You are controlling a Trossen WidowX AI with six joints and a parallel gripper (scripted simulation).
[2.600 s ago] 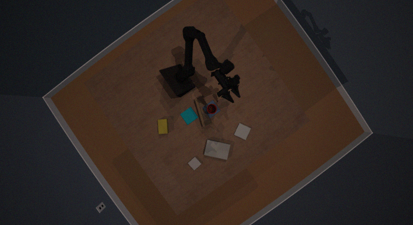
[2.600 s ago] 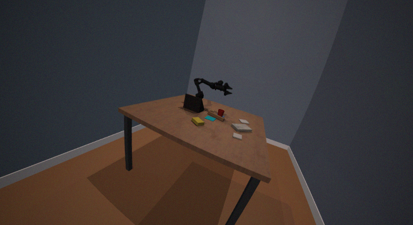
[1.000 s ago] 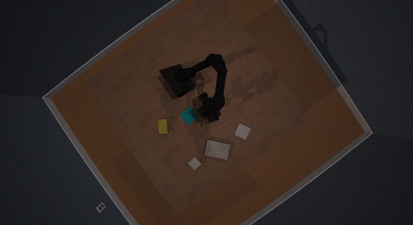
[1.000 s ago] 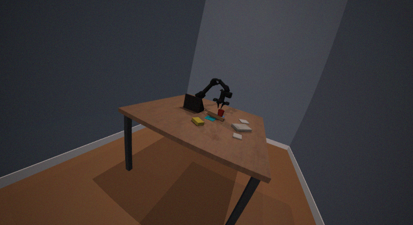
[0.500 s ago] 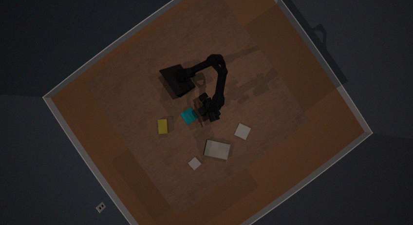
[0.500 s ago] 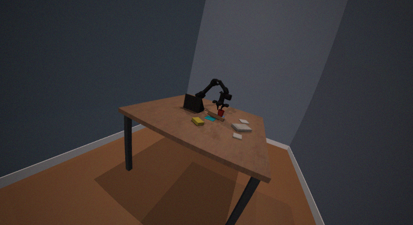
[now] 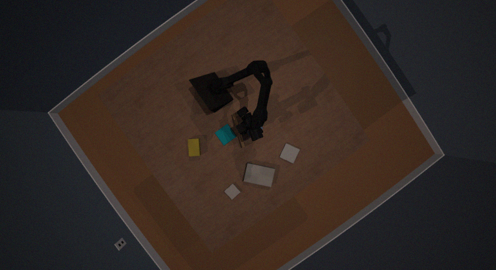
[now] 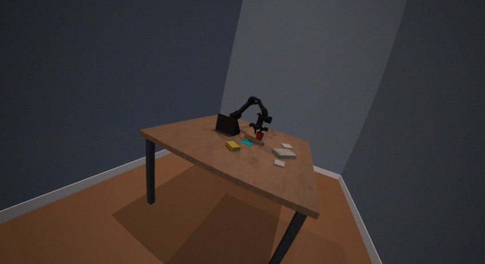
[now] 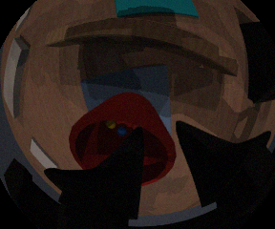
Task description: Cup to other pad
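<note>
Right now the blue marble is 40 mm ahead of my gripper tip, 10 mm to the left of it and 20 mm below it. The rest, counted from my gripper tip: thin wooden stick (90 mm to the right, 30 mm below); blue pad (30 mm ahead, 50 mm below); red cup (30 mm ahead).
</note>
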